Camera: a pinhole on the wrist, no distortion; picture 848 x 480 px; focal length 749.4 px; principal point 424.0 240.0 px. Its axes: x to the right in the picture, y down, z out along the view. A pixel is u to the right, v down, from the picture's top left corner.
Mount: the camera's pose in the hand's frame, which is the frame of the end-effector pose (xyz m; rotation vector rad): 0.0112 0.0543 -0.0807 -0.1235 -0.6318 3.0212
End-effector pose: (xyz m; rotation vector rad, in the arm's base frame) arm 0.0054 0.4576 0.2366 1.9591 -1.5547 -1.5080
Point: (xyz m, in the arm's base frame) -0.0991 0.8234 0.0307
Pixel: 631.2 401.7
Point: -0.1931 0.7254 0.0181
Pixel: 493.2 250.2
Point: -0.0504 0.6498 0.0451
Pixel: 464.8 447.8
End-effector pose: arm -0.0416 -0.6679 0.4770 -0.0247 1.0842 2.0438
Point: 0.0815 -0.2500 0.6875
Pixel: 225.8 81.7
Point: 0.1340 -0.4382 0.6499
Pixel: 439.5 150.4
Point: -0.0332 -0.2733 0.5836
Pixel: 3.8 96.5
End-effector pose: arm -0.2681 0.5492 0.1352 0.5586 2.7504 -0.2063
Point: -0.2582 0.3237 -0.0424
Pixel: 428.6 451.9
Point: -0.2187 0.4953 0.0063
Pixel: 451.3 169.8
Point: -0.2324 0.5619 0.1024
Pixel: 526.7 96.7
